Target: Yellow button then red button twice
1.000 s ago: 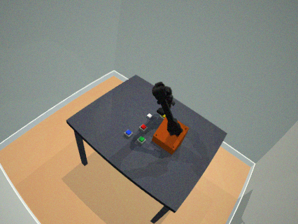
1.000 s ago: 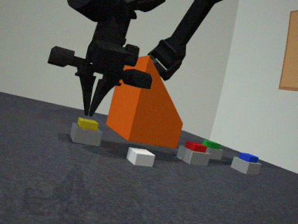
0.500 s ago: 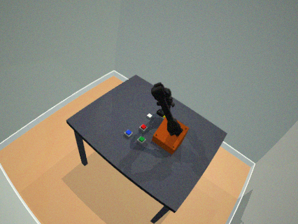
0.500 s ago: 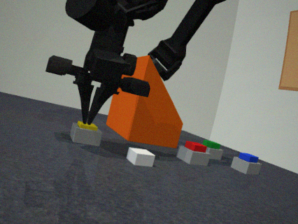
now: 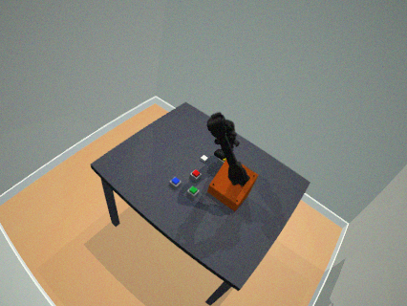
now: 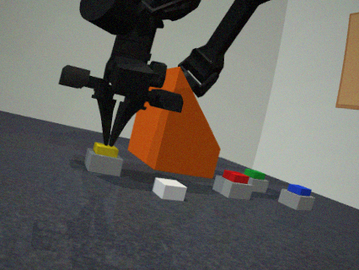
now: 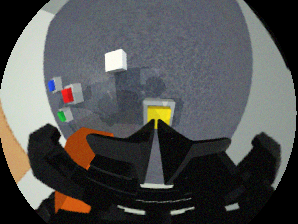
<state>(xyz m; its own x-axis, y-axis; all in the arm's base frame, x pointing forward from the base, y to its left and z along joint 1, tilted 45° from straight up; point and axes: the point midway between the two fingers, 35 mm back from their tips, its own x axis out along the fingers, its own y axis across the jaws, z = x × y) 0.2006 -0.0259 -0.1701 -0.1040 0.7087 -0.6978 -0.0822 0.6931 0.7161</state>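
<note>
Right now the yellow button is 10 mm below my gripper tip. The rest, counted from my gripper tip: green button (310 mm to the left, 40 mm behind, 10 mm below); red button (210 mm to the left, 30 mm ahead, 10 mm below); white block (90 mm ahead, 80 mm to the left, 30 mm below).
</note>
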